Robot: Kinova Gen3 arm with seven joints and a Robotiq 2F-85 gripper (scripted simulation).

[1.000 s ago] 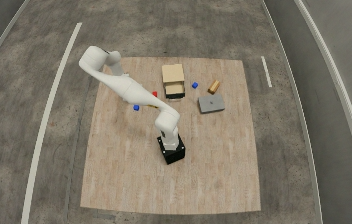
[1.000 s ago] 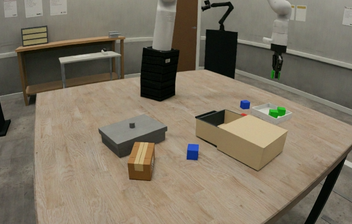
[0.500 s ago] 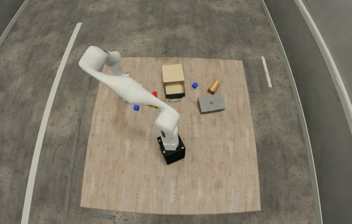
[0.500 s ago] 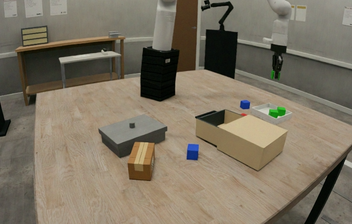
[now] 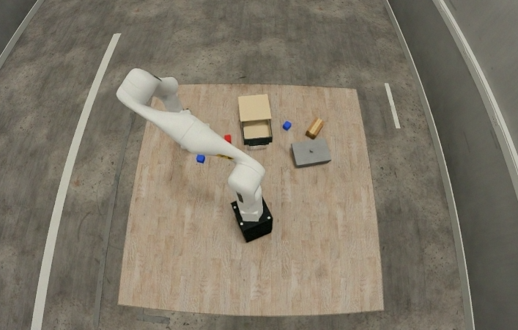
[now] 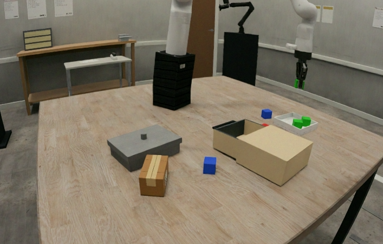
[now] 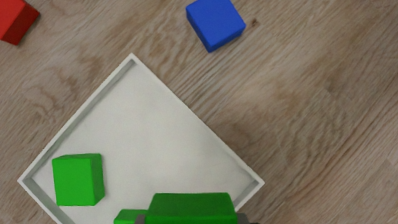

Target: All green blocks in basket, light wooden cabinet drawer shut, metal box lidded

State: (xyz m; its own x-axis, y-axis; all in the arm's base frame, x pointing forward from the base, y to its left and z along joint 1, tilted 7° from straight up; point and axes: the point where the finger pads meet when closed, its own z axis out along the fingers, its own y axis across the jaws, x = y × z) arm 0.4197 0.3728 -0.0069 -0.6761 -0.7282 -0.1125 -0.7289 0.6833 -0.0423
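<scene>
The white basket is 160 mm below my hand, 40 mm ahead of it and 30 mm to the right of it. Also, from my hand: light wooden cabinet: 360 mm to the right, 140 mm below, 140 mm ahead; then red block: 210 mm to the right, 160 mm below, 20 mm ahead; then drawer: 370 mm to the right, 140 mm below, 70 mm ahead.
</scene>
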